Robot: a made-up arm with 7 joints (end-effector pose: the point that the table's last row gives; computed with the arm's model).
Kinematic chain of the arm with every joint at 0, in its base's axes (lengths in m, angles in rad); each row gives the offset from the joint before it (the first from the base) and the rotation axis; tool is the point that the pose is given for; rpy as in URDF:
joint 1: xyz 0 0 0.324 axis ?
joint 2: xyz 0 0 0 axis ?
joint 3: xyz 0 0 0.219 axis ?
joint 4: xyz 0.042 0 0 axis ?
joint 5: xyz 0.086 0 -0.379 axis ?
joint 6: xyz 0 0 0 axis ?
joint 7: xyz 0.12 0 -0.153 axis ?
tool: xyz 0 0 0 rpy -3.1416 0 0
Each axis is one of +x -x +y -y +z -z.
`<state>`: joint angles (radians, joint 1 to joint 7).
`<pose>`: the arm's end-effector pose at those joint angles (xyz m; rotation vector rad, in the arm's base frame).
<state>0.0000 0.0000 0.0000 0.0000 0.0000 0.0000 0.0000</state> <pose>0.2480 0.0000 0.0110 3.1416 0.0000 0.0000</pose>
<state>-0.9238 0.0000 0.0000 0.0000 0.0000 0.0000 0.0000</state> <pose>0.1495 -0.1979 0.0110 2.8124 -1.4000 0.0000</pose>
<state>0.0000 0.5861 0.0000 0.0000 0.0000 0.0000 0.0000</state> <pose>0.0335 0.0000 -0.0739 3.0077 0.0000 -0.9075</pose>
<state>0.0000 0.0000 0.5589 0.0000 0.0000 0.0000 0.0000</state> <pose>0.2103 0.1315 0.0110 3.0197 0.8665 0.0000</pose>
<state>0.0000 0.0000 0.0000 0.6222 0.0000 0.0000 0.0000</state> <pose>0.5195 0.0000 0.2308 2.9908 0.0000 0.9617</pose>
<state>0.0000 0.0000 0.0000 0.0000 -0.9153 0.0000 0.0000</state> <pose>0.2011 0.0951 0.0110 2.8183 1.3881 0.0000</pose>
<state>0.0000 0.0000 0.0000 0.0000 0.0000 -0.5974 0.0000</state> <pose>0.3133 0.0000 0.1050 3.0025 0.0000 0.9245</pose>
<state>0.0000 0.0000 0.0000 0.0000 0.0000 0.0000 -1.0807</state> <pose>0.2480 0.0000 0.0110 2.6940 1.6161 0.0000</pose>
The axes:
joint 1: +z
joint 2: +y
joint 3: +z
joint 4: -y
joint 5: -z
joint 6: +y
joint 7: -z

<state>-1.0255 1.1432 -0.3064 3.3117 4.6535 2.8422 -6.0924</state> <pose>0.0853 -0.3771 0.6460 0.1870 -2.1451 -0.9131</pose>
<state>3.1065 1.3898 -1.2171 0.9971 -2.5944 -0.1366 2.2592</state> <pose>0.0600 0.4006 0.0858 0.3277 2.2461 1.1879</pose>
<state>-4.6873 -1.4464 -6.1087 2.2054 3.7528 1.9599 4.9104</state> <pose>0.0785 -0.6282 0.6678 2.3662 0.2799 0.9068</pose>
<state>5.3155 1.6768 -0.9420 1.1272 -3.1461 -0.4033 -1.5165</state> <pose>-0.3377 -0.1274 0.0779 0.1392 -1.9225 -0.5992</pose>
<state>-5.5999 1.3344 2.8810 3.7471 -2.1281 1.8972 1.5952</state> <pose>0.3960 0.3964 0.0583 2.2403 -1.3399 -1.3892</pose>
